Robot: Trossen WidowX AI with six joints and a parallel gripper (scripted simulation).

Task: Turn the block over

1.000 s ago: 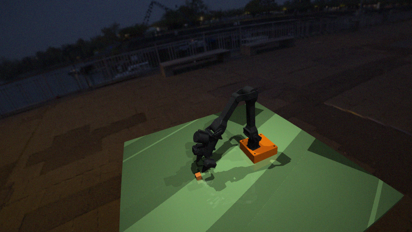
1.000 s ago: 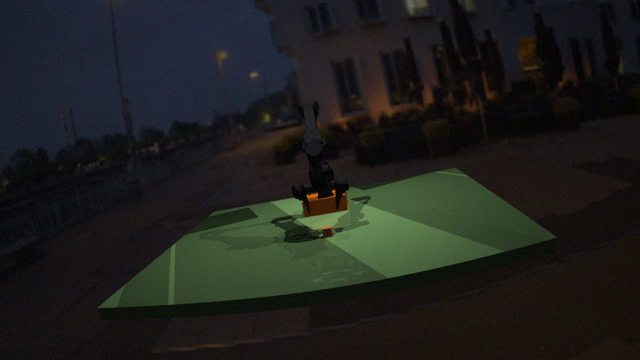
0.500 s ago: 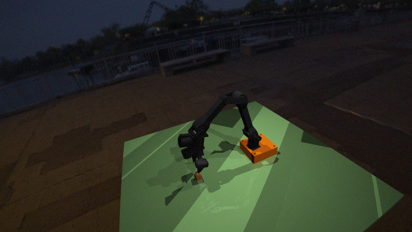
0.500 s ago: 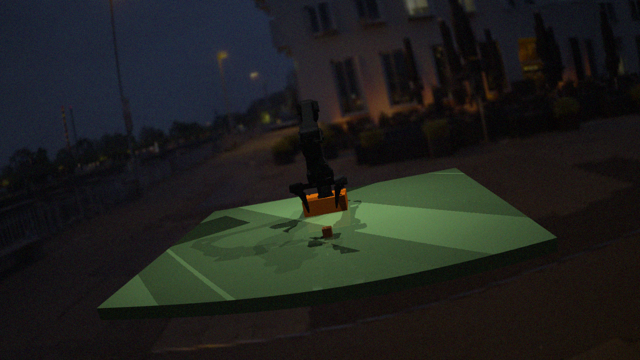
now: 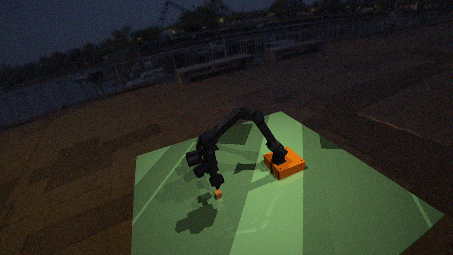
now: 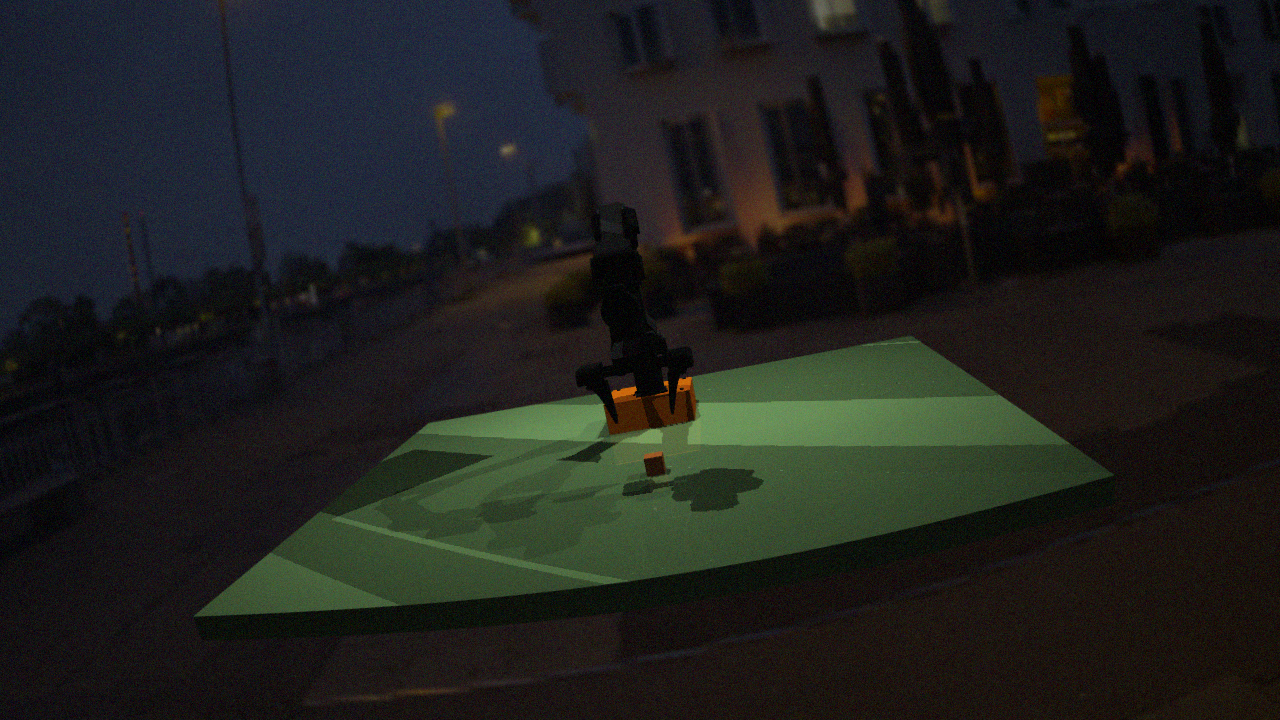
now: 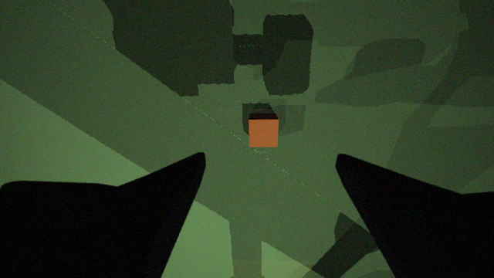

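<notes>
The small orange block lies 1 cm behind my gripper tip and 8 cm below it.
</notes>
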